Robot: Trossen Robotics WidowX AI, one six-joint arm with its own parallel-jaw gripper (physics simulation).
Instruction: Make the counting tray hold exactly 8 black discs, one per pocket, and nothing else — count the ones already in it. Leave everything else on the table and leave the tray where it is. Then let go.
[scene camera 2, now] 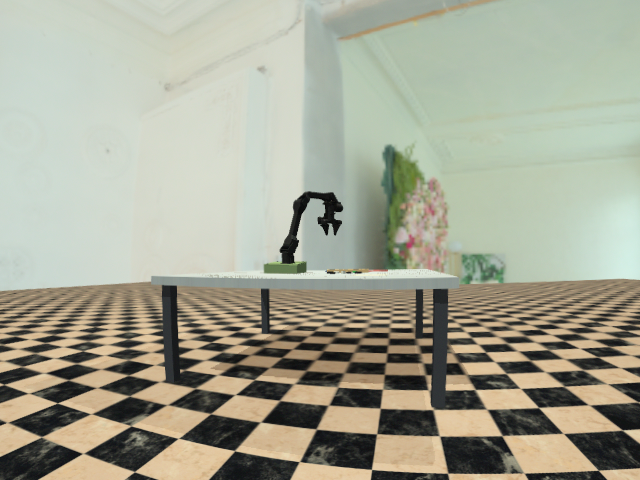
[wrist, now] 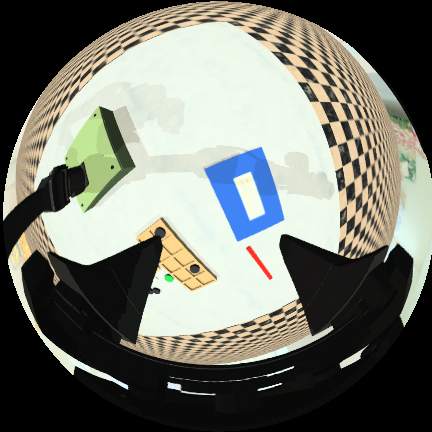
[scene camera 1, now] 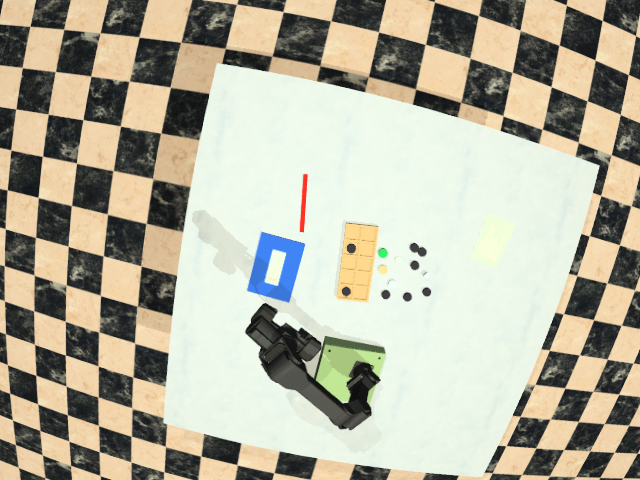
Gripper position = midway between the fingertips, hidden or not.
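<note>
Tan counting tray (scene camera 1: 356, 269), visible also in the wrist view (wrist: 176, 257). My gripper (scene camera 1: 287, 319), likewise in the wrist view (wrist: 221, 241), is open and empty.
</note>
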